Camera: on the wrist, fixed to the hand. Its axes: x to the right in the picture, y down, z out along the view.
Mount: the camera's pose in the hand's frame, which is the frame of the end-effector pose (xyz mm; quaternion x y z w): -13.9 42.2 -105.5 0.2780 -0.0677 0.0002 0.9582
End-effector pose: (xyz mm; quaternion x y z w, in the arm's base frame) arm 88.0 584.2 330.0 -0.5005 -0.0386 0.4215 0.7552
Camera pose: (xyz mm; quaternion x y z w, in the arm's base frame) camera 104.5 504.6 249.5 -0.2411 0.0292 0.4486 0.8601
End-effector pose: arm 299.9 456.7 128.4 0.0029 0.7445 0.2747 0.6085
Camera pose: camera 193.8 445.0 169.8 0.1907 0.7485 0.0562 0.6326
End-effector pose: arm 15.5 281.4 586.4 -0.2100 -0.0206 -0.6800 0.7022
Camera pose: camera 28.1 259.9 474.7 -0.0520 -0.2563 -0.6315 0.7300
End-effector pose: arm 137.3 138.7 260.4 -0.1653 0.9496 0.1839 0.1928
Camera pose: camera 101.0 135.5 368.9 -0.0921 0.9480 -0.0765 0.2949
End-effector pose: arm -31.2 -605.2 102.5 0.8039 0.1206 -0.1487 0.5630
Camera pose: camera -17.9 -520.5 178.3 0.9168 0.0359 -0.2303 0.3242
